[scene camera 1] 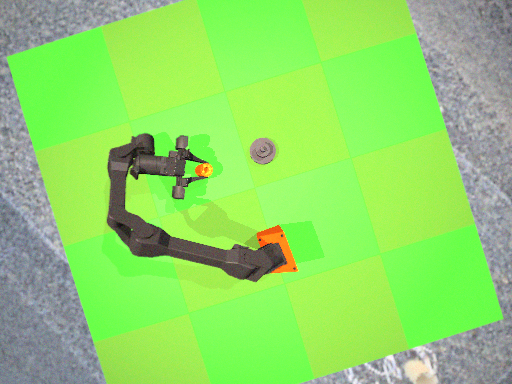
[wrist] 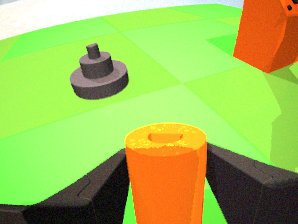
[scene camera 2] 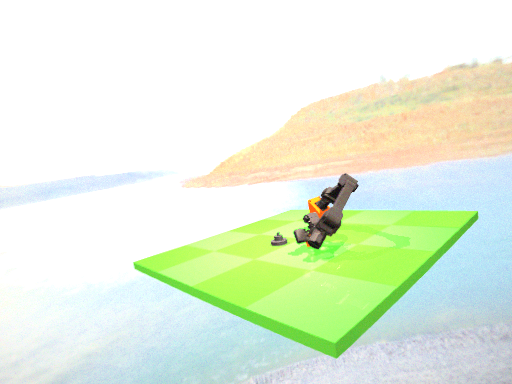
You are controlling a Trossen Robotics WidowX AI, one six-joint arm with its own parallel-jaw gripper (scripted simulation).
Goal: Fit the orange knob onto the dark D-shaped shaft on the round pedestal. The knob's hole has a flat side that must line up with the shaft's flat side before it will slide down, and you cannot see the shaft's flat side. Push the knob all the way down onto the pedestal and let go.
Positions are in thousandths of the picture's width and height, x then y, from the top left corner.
Labels:
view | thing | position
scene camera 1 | gripper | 407,444
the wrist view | gripper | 552,681
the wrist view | round grey pedestal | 334,342

